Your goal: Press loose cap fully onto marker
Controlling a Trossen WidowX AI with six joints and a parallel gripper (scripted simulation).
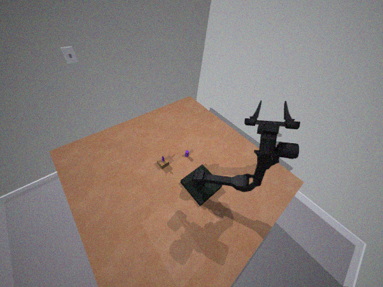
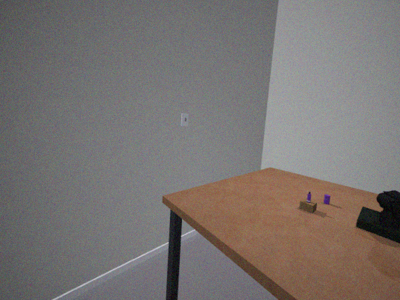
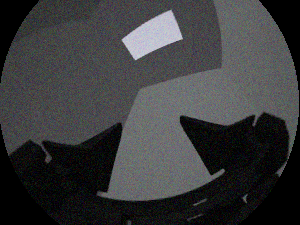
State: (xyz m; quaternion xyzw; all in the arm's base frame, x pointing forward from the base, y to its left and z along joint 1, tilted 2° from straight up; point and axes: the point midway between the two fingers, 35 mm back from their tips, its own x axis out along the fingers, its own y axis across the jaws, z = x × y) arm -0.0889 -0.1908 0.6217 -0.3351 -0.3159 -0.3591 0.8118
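Right now my gripper tip is 66 cm above the purple cap, 34 cm short of it and 10 cm to the right of it. Round my gripper tip: holder block (67 cm below, 36 cm ahead, 29 cm to the left); marker (61 cm below, 36 cm ahead, 29 cm to the left).
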